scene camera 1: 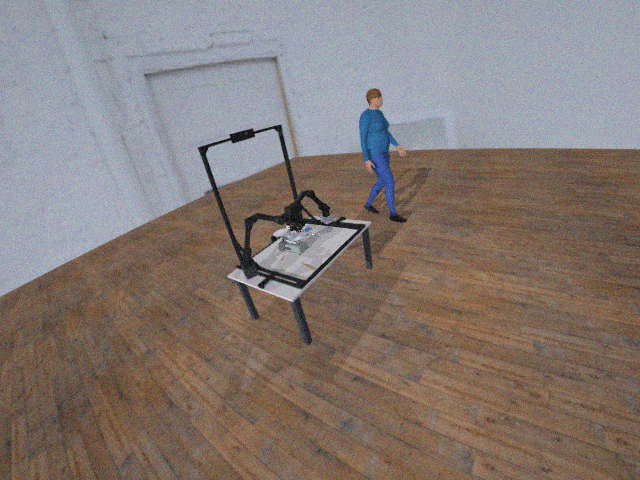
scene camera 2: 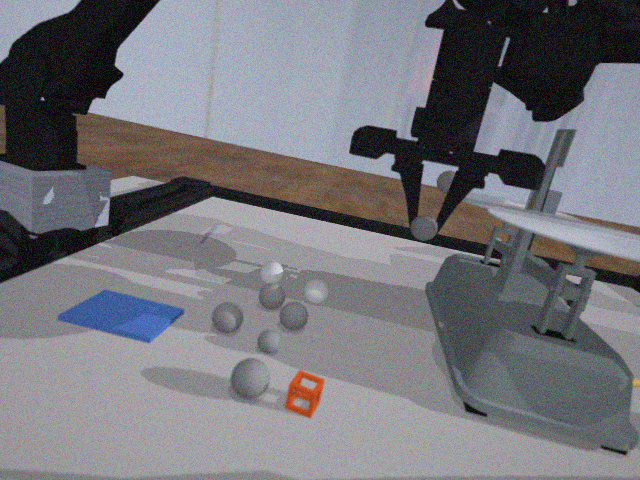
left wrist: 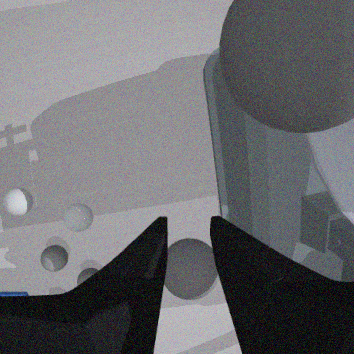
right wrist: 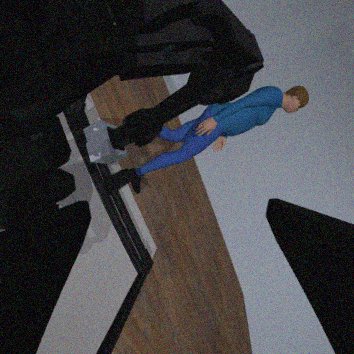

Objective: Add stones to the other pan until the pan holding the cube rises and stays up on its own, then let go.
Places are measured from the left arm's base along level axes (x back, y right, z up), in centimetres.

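Pixels of known places: left gripper, between the fingertips: [scene camera 2: 423, 232] [left wrist: 188, 224]; right gripper, between the fingertips: [scene camera 1: 301, 212] [right wrist: 179, 208]; left arm's base, origin of its link: [scene camera 1: 326, 215] [scene camera 2: 41, 163] [right wrist: 115, 138]; right arm's base, origin of its link: [scene camera 1: 248, 266].
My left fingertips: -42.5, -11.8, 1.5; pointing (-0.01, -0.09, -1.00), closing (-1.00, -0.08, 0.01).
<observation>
For each thing: its top centre in the pictures, then the offset to it from my left fingertips, as dx, dy, dz. "*": a spot on its surface instead.
- round grey stone, centre of its top: [left wrist: 192, 289] [scene camera 2: 427, 215] -0.1, +1.8, +2.3
- balance scale, centre of its top: [scene camera 2: 574, 130] [scene camera 1: 286, 225] -10.8, +0.6, +13.1
- small grey block, centre of its top: [scene camera 2: 547, 189] -11.1, -6.3, +7.0
- orange open-sided cube, centre of its top: [scene camera 2: 307, 381] +3.1, +22.2, -8.3
- blue flat square, a spot on its surface: [scene camera 2: 113, 315] * +21.7, +21.5, -9.8
My left gripper [scene camera 2: 424, 219] [left wrist: 188, 224] is shut on a round grey stone [scene camera 2: 423, 228] [left wrist: 190, 272], held above the table beside the balance scale [scene camera 1: 293, 246] [scene camera 2: 542, 382] [left wrist: 240, 175]. In scene camera 2, a grey stone [scene camera 2: 445, 181] sits on the far white pan, behind the fingers; this stone [left wrist: 295, 60] looms large in the left wrist view. The near white pan [scene camera 2: 573, 229] looks bare where it shows. A small grey block [scene camera 2: 553, 200] shows behind the post; I cannot tell which pan bears it. My right gripper [right wrist: 179, 208] is open and empty.
Several loose stones, among them a large one [scene camera 2: 250, 377] and a pale one [scene camera 2: 315, 290] [left wrist: 78, 217], lie left of the scale. An orange open-sided cube [scene camera 2: 303, 393] and a blue flat square [scene camera 2: 113, 315] lie nearby. A person [scene camera 1: 377, 139] [right wrist: 250, 115] stands beyond the table.
</observation>
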